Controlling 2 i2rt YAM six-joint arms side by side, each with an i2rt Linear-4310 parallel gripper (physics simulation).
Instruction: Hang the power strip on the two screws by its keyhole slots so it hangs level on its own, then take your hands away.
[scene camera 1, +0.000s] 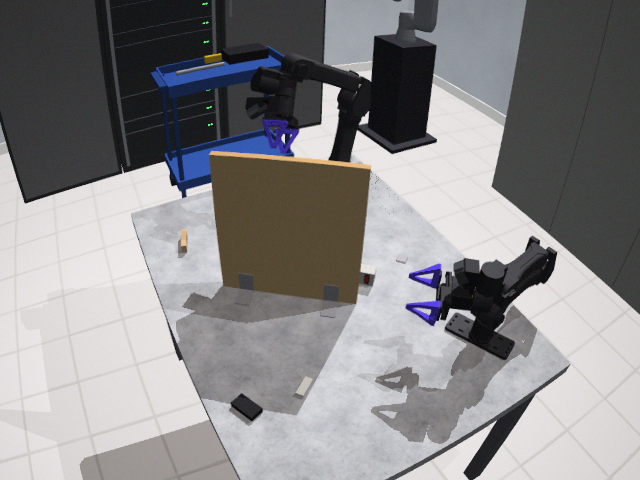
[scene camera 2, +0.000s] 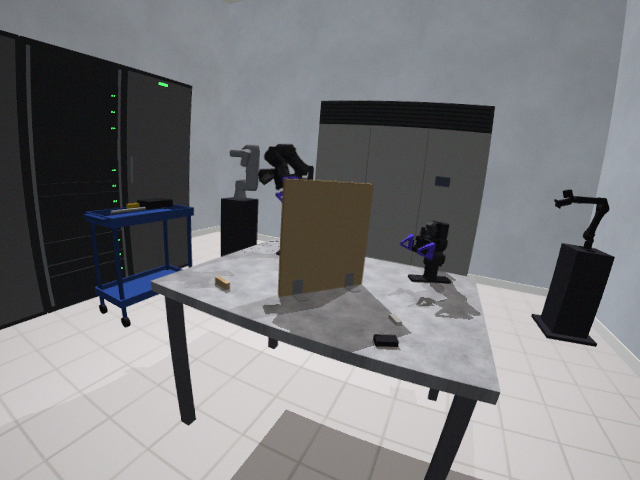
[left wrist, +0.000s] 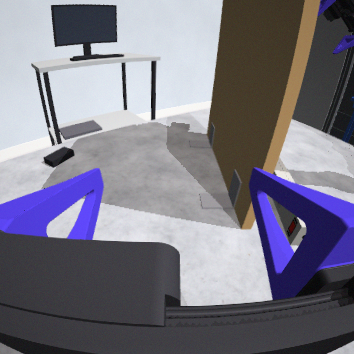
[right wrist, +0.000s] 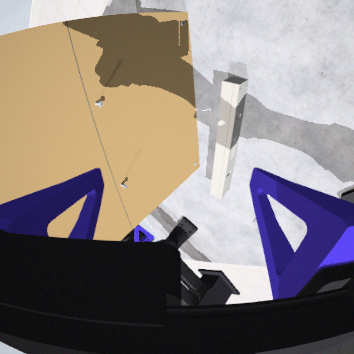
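Pixels of known places: left gripper, fingertip midpoint: (scene camera 1: 407, 290) (scene camera 2: 408, 247) (left wrist: 175, 176); right gripper, fingertip midpoint: (scene camera 1: 278, 151) (left wrist: 322, 36) (right wrist: 176, 175); left arm's base, link origin: (scene camera 1: 480, 337) (scene camera 2: 429, 279) (right wrist: 182, 230).
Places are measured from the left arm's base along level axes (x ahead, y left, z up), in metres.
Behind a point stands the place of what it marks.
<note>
The white power strip (scene camera 1: 368, 274) {x 0.023, y -0.360, z 0.042 m} (left wrist: 300, 234) {x 0.010, y -0.348, z 0.027 m} (right wrist: 225, 160) {x 0.036, y -0.466, z 0.045 m} lies on the table in front of the board's screw face; its end with a red switch shows past the board's edge. Two screws, an upper one (right wrist: 99, 104) {x 0.202, y -0.583, z 0.247 m} and a lower one (right wrist: 124, 185) {x 0.132, y -0.458, z 0.247 m} in the right wrist view, stick out of the upright tan board (scene camera 1: 289, 227) {x 0.191, y -0.499, z 0.233 m} (scene camera 2: 325, 237) {x 0.200, y -0.517, z 0.214 m} (left wrist: 255, 100) {x 0.138, y -0.405, z 0.191 m} (right wrist: 45, 100) {x 0.228, y -0.602, z 0.311 m}, with no strip on them. My left gripper (scene camera 1: 408, 291) {x 0.153, y -0.181, z 0.188 m} (scene camera 2: 409, 246) {x 0.153, y -0.181, z 0.188 m} (left wrist: 175, 176) {x 0.153, y -0.181, z 0.188 m} is open and empty, beside the board's edge, apart from the strip. My right gripper (scene camera 1: 279, 150) {x 0.037, y -0.670, z 0.320 m} (right wrist: 176, 175) {x 0.037, y -0.670, z 0.320 m} is open and empty, high on the screw side. The keyhole slots cannot be made out.
A black box (scene camera 1: 246, 407) {x 0.548, y -0.331, z 0.016 m} (scene camera 2: 385, 340) {x 0.556, y -0.340, z 0.016 m} (left wrist: 59, 156) {x 0.527, y -0.327, z 0.016 m} and a pale block (scene camera 1: 303, 386) {x 0.413, y -0.274, z 0.011 m} (scene camera 2: 394, 319) {x 0.418, y -0.279, z 0.009 m} lie on the table (scene camera 1: 444, 454) {x 0.349, y 0.091, z -0.034 m} (scene camera 2: 330, 349) {x 0.571, y -0.492, z -0.011 m} behind the board. A tan wooden block (scene camera 1: 184, 240) {x 0.244, y -0.882, z 0.027 m} (scene camera 2: 222, 282) {x 0.252, y -0.889, z 0.023 m} lies near another table edge. A blue cart (scene camera 1: 217, 80) (scene camera 2: 144, 217) stands beyond the table.
</note>
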